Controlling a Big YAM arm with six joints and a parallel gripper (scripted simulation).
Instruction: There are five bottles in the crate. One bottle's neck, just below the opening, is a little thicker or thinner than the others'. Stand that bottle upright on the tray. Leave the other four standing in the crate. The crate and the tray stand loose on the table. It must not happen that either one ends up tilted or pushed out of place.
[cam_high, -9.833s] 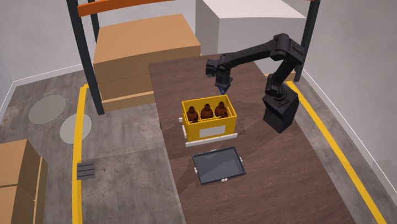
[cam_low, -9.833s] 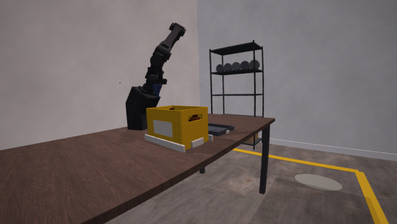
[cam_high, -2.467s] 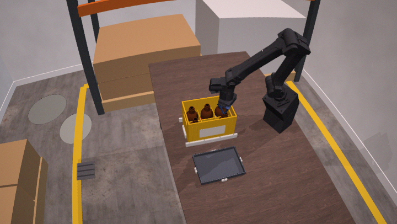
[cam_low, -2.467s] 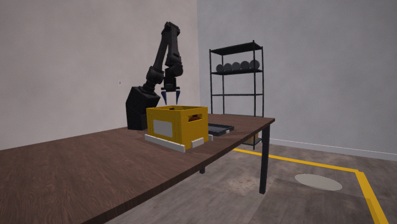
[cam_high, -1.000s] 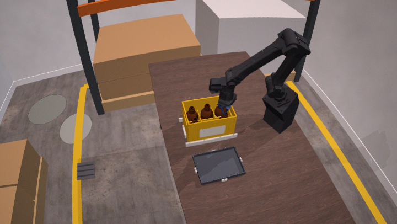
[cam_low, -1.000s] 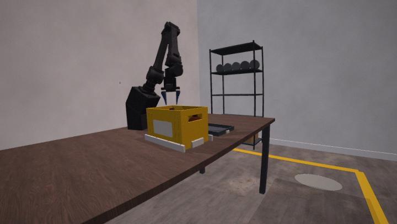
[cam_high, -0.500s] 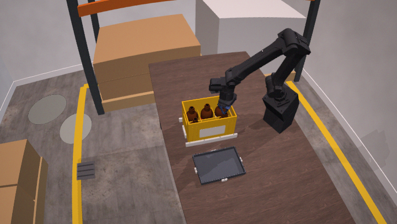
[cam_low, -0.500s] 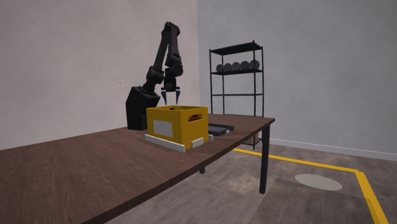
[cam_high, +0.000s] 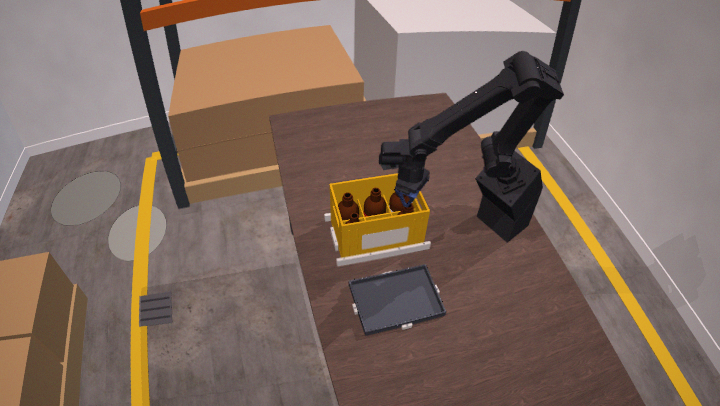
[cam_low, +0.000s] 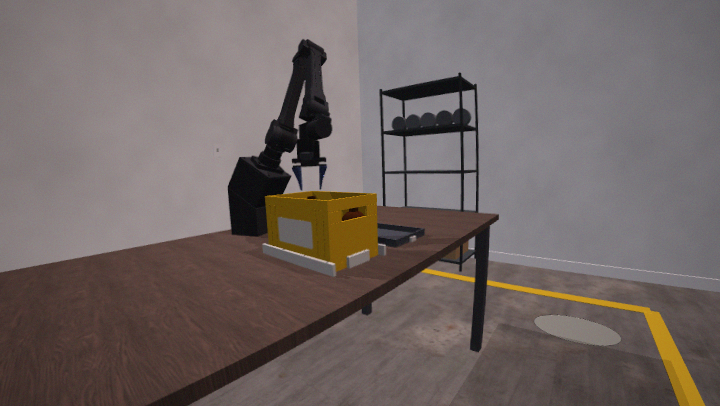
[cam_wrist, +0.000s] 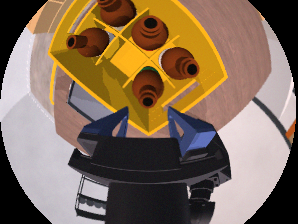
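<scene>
Now: hand 9 cm short of the yellow crate, 3 cm to the left of it and 11 cm above it. Round my hand: glass bottle (17 cm ahead, 3 cm to the left, 10 cm below); then dark tray (6 cm ahead, 24 cm to the left, 18 cm below).
</scene>
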